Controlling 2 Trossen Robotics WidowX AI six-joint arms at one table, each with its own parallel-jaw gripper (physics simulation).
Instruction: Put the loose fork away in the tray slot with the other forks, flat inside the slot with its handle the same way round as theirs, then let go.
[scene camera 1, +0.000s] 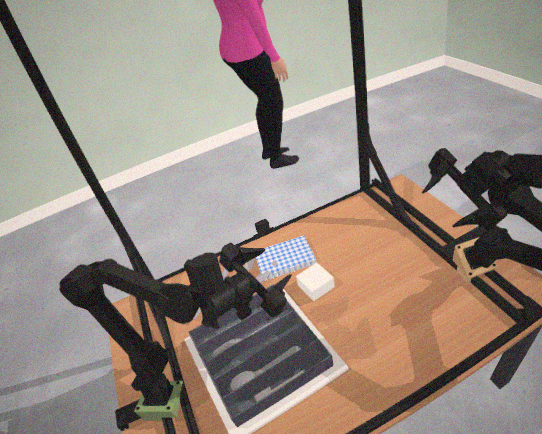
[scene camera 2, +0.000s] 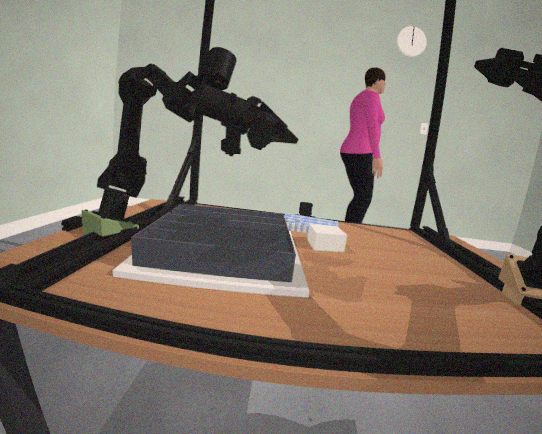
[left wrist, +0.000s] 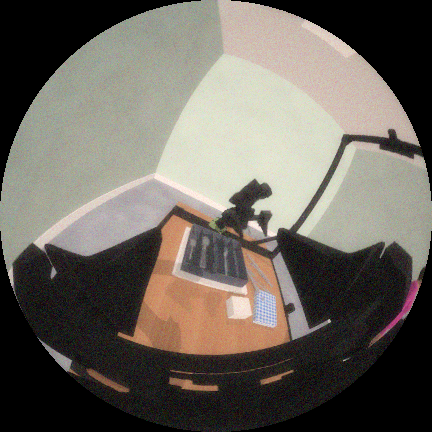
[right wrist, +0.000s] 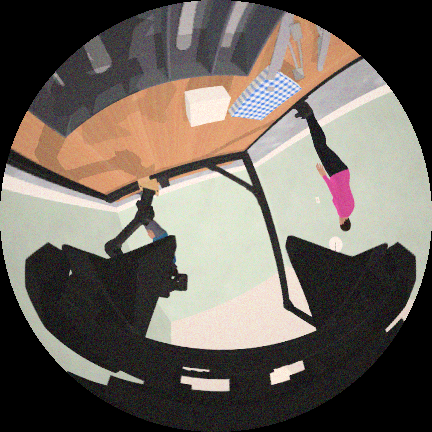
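Note:
A dark slotted tray (scene camera 1: 320, 365) (scene camera 2: 215, 257) (left wrist: 220, 278) holds cutlery in several slots, with handle ends toward the cloth side. Long grey loose cutlery (right wrist: 281, 45) (right wrist: 323, 47) lies beside the tray, one end reaching the cloth. I cannot tell for sure which piece is the loose fork. In scene camera 1 the right arm hides most of it. My right gripper (scene camera 1: 276, 264) (scene camera 2: 296, 140) (right wrist: 232, 241) is open and empty, high above the tray's far end. My left gripper (scene camera 1: 439, 208) (scene camera 2: 477, 65) is open and empty, raised at the right of the scene views.
A blue checked cloth (scene camera 1: 287, 256) (scene camera 2: 315, 220) (left wrist: 265, 307) (right wrist: 265, 97) lies beyond the tray. A white block (scene camera 1: 315, 281) (scene camera 2: 327, 237) (left wrist: 238, 306) (right wrist: 207, 106) stands beside it. The tray stands on a white board (scene camera 2: 215, 285). Black frame posts rise at the table's far corners.

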